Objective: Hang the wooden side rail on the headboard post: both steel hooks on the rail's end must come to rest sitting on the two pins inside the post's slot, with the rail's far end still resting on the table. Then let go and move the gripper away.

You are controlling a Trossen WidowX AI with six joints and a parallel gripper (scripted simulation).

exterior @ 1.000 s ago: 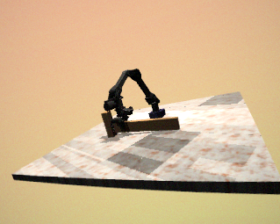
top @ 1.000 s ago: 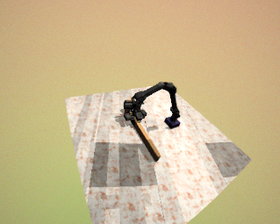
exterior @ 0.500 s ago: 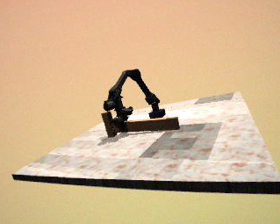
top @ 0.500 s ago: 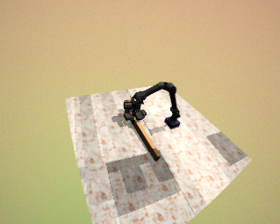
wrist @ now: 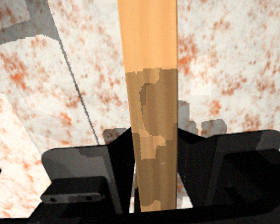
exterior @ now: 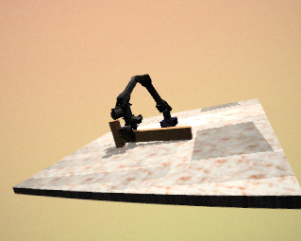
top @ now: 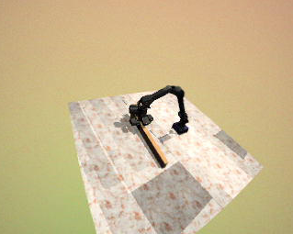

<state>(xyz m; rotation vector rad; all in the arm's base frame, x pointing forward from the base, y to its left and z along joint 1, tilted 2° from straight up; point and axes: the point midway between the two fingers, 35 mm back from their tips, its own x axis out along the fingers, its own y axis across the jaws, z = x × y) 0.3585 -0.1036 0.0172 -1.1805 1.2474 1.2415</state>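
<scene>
My gripper tip is 12 cm to the left of the headboard post and 4 cm below it.
</scene>
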